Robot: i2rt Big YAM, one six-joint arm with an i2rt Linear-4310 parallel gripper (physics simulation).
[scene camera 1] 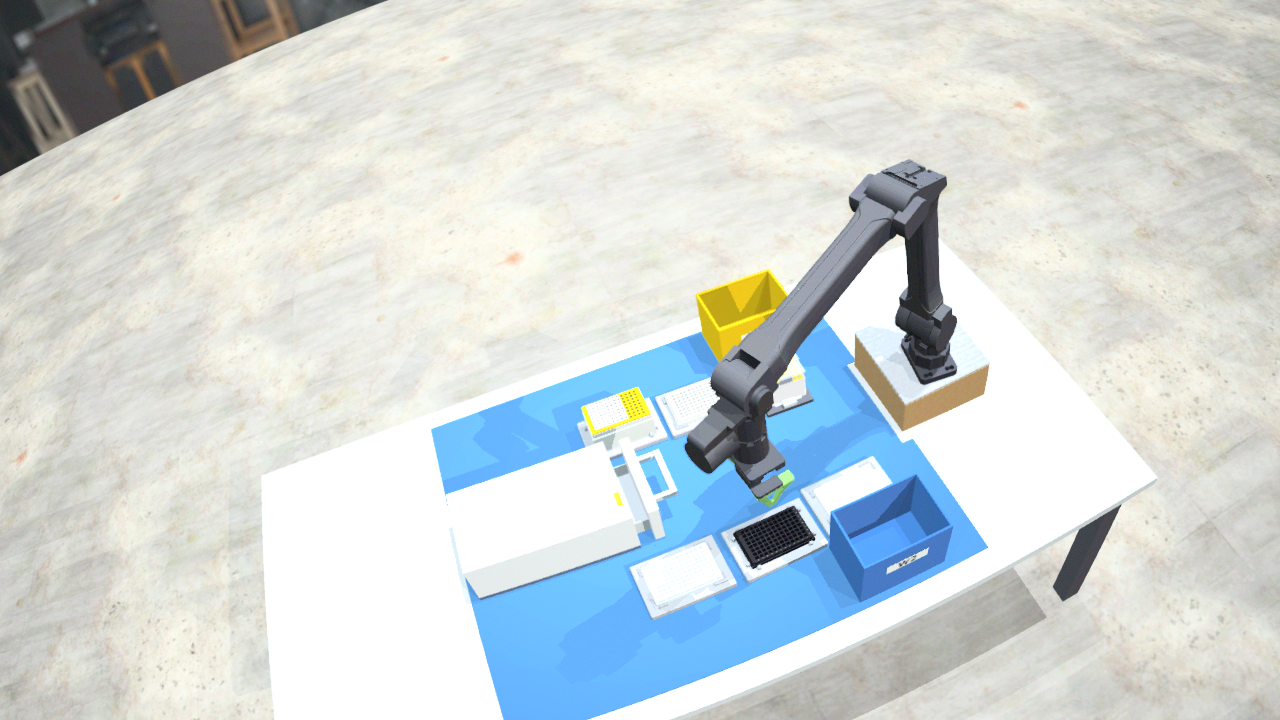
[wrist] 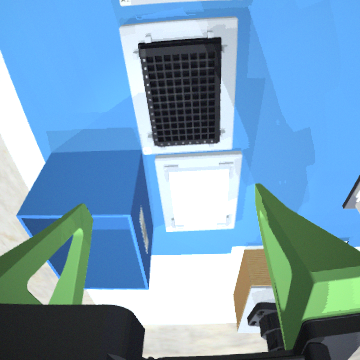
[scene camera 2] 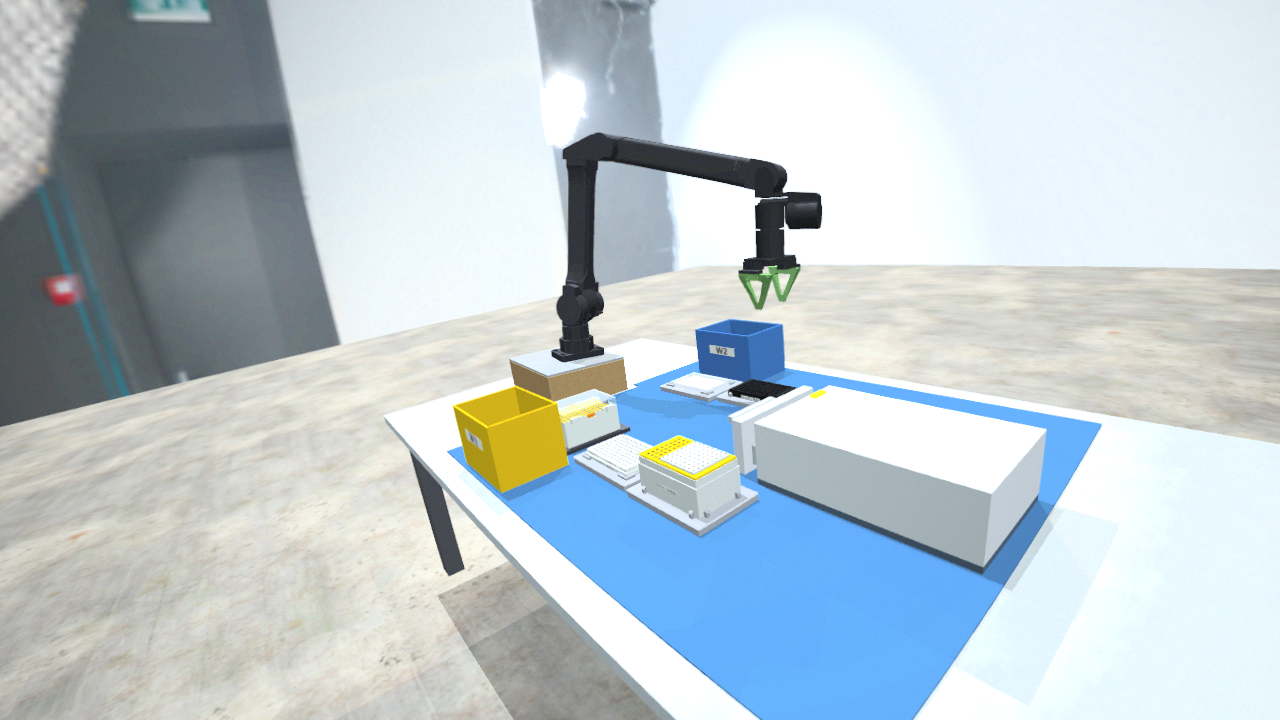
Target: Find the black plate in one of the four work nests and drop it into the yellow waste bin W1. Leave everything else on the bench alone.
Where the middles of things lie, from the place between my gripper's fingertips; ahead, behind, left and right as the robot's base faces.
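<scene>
From my hand, you'd find the white machine (scene camera 2: pixel 955 485) 340 mm ahead, 160 mm to the right and 160 mm below. There's a yellow-topped tip rack (scene camera 2: pixel 689 475) too, and that's 200 mm ahead of my hand, 370 mm to the right of it and 160 mm below it. The black plate (scene camera 1: pixel 783 532) is 30 mm behind my hand, 10 mm to the right of it and 190 mm below it.
</scene>
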